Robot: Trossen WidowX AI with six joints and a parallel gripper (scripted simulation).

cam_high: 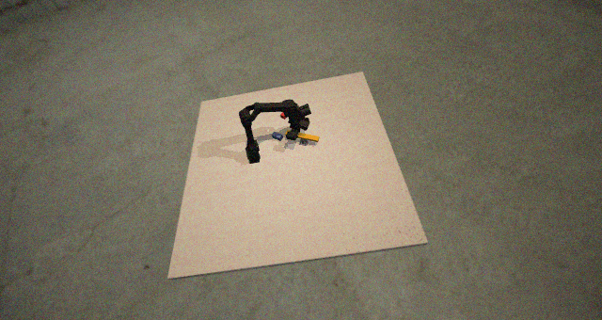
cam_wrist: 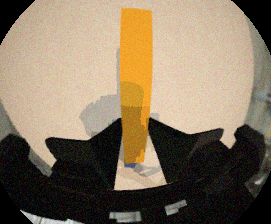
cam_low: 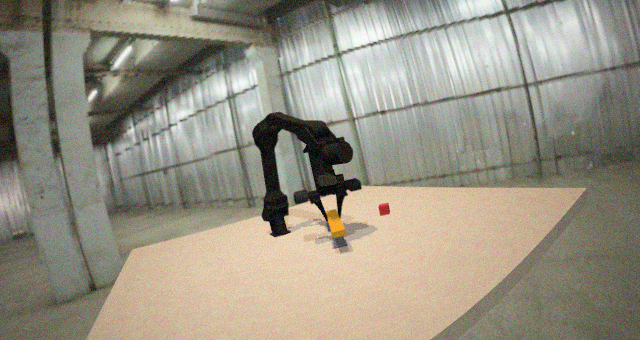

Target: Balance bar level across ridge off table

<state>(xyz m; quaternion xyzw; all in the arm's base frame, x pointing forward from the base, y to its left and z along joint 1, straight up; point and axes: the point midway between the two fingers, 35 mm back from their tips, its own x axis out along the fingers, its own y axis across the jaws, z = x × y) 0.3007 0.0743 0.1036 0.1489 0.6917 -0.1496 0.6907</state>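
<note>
Now: the orange bar 30 mm ahead of my gripper tip and 10 mm to the right of it. From my gripper tip the other things lie so: small red cube 90 mm behind, 240 mm to the left, 50 mm below; blue block 140 mm behind, 70 mm to the left, 50 mm below.
</note>
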